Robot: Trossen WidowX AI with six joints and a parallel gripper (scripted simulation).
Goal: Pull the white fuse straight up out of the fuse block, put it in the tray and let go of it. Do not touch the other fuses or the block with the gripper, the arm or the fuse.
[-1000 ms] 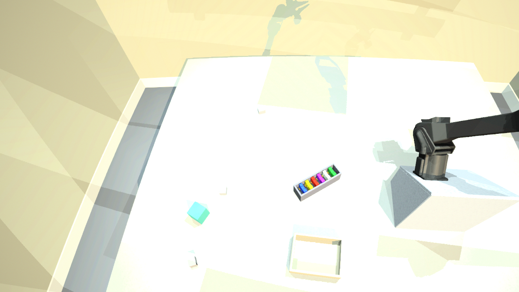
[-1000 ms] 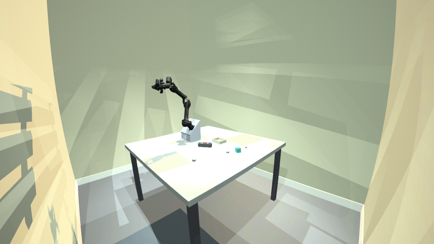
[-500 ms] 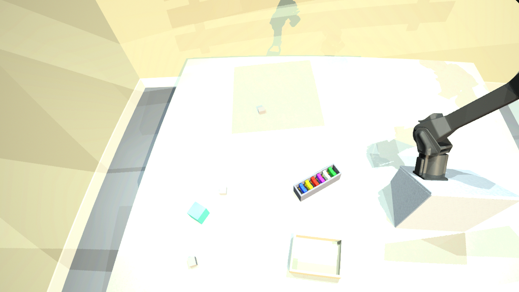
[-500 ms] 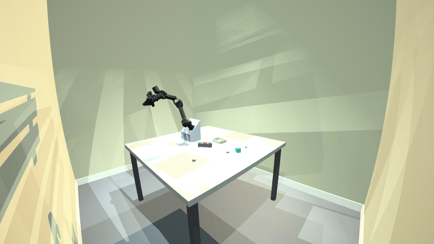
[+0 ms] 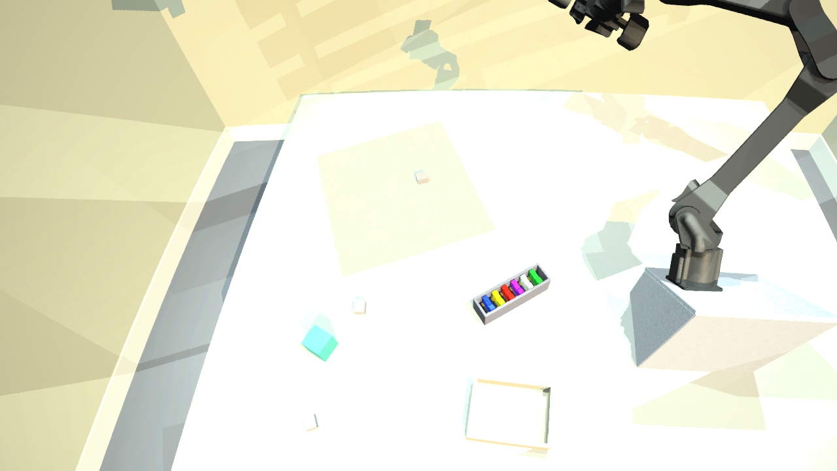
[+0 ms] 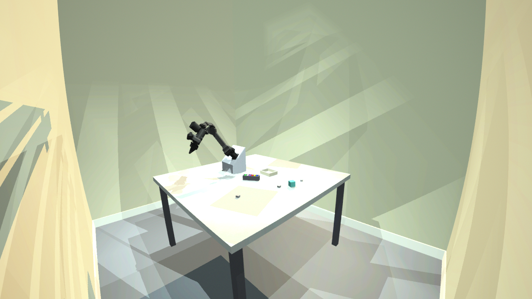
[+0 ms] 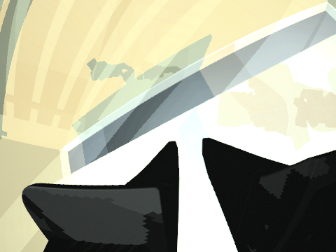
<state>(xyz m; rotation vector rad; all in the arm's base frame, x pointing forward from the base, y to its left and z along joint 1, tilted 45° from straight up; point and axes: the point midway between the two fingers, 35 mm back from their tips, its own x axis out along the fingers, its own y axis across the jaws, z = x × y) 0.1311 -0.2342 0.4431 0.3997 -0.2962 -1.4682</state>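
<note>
Now: gripper tip 120 mm short of the white fuse, 440 mm to the right of it and 260 mm above it. Also, from my gripper tip: green fuse (100 mm ahead, 430 mm to the left, 260 mm below); then purple fuse (140 mm ahead, 450 mm to the left, 260 mm below); then red fuse (150 mm ahead, 460 mm to the left, 260 mm below).
</note>
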